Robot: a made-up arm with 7 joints. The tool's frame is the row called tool.
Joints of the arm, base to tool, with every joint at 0 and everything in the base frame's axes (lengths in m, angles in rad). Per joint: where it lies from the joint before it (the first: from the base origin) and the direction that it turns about. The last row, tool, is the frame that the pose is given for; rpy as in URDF.
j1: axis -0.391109 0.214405 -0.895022 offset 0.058 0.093 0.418
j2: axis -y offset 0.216 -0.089 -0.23
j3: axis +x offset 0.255 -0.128 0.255
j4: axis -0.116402 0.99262 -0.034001 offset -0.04 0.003 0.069
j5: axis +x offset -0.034 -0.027 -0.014
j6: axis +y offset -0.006 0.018 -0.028
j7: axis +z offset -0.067 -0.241 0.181
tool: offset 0.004 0.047 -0.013 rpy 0 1.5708 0
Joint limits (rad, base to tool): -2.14..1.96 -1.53..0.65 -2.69..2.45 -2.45..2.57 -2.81..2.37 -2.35..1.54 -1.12..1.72
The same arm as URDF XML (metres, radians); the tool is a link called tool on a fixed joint. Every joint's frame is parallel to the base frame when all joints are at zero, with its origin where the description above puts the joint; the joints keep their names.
<robot name="arm">
  <joint name="tool_fixed" type="fixed">
    <parent link="link7"/>
    <child link="tool"/>
    <origin xyz="0.004 0.047 -0.013" rpy="0 1.5708 0"/>
  </joint>
  <joint name="j7" type="revolute">
    <parent link="link6"/>
    <child link="link7"/>
    <origin xyz="-0.067 -0.241 0.181"/>
    <axis xyz="0 0 1"/>
    <limit lower="-1.12" upper="1.72"/>
  </joint>
  <joint name="j6" type="revolute">
    <parent link="link5"/>
    <child link="link6"/>
    <origin xyz="-0.006 0.018 -0.028"/>
    <axis xyz="0 1 0"/>
    <limit lower="-2.35" upper="1.54"/>
  </joint>
  <joint name="j5" type="revolute">
    <parent link="link4"/>
    <child link="link5"/>
    <origin xyz="-0.034 -0.027 -0.014"/>
    <axis xyz="1 0 0"/>
    <limit lower="-2.81" upper="2.37"/>
  </joint>
  <joint name="j4" type="revolute">
    <parent link="link3"/>
    <child link="link4"/>
    <origin xyz="-0.04 0.003 0.069"/>
    <axis xyz="-0.116402 0.99262 -0.034001"/>
    <limit lower="-2.45" upper="2.57"/>
  </joint>
  <joint name="j3" type="revolute">
    <parent link="link2"/>
    <child link="link3"/>
    <origin xyz="0.255 -0.128 0.255"/>
    <axis xyz="1 0 0"/>
    <limit lower="-2.69" upper="2.45"/>
  </joint>
  <joint name="j2" type="revolute">
    <parent link="link1"/>
    <child link="link2"/>
    <origin xyz="0.216 -0.089 -0.23"/>
    <axis xyz="0 -1 0"/>
    <limit lower="-1.53" upper="0.65"/>
  </joint>
  <joint name="j1" type="revolute">
    <parent link="base_link"/>
    <child link="link1"/>
    <origin xyz="0.058 0.093 0.418"/>
    <axis xyz="-0.391109 0.214405 -0.895022"/>
    <limit lower="-2.14" upper="1.96"/>
  </joint>
  <link name="base_link"/>
  <link name="link1"/>
  <link name="link2"/>
  <link name="link3"/>
  <link name="link4"/>
  <link name="link5"/>
  <link name="link6"/>
  <link name="link7"/>
  <link name="tool"/>
</robot>

